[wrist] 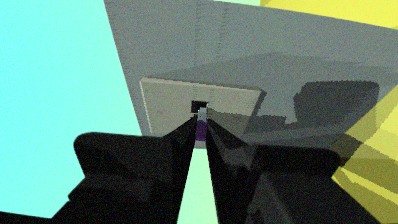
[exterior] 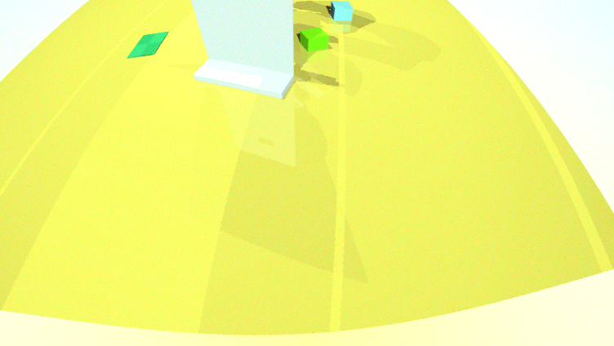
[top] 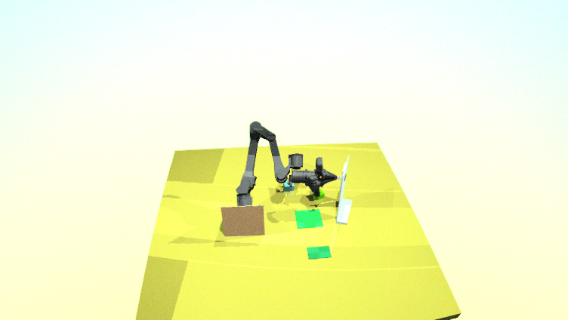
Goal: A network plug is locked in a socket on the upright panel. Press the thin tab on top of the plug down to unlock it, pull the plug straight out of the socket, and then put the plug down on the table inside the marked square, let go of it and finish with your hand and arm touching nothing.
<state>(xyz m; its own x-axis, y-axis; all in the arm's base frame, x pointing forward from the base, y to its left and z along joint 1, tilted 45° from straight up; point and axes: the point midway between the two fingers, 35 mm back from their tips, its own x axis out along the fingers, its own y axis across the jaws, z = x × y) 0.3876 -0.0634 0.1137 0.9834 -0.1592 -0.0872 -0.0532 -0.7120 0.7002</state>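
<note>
Now: the green marked square 13 cm behind my gripper tip, 5 cm to the right of it and 20 cm below it. Also, from my gripper tip: network plug right at my gripper tip; then socket plate 4 cm ahead, 1 cm to the right, 7 cm below.
</note>
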